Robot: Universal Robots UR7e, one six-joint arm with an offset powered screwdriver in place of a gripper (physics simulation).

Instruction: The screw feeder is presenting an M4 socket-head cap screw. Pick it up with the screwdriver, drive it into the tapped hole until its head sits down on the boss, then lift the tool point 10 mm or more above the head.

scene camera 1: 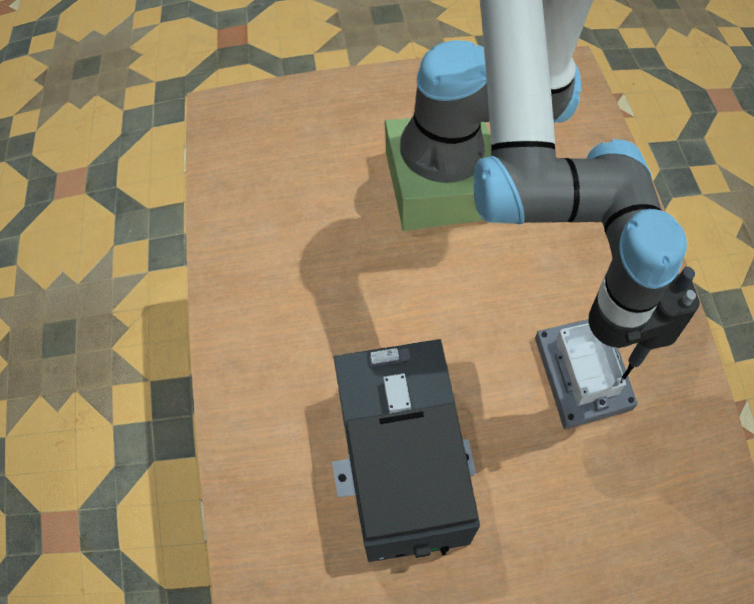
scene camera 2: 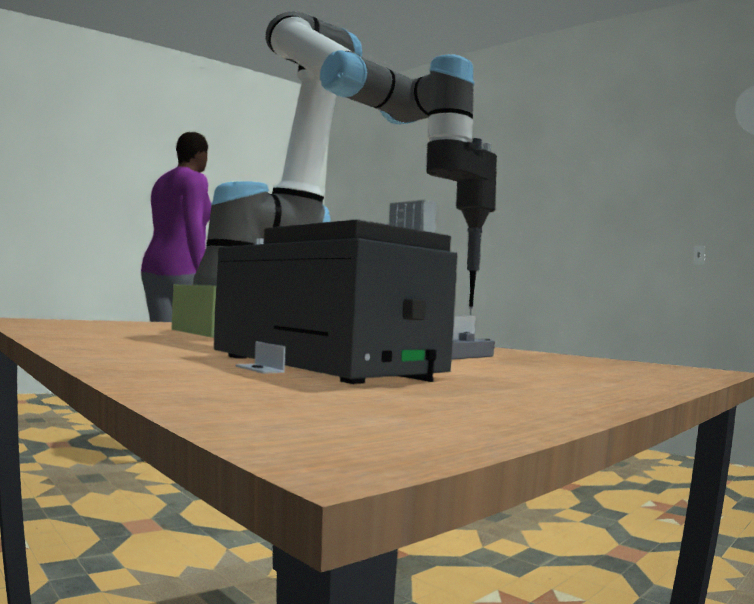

same spot on grey fixture plate: (scene camera 2: pixel 479 348) = (scene camera 1: pixel 611 413)
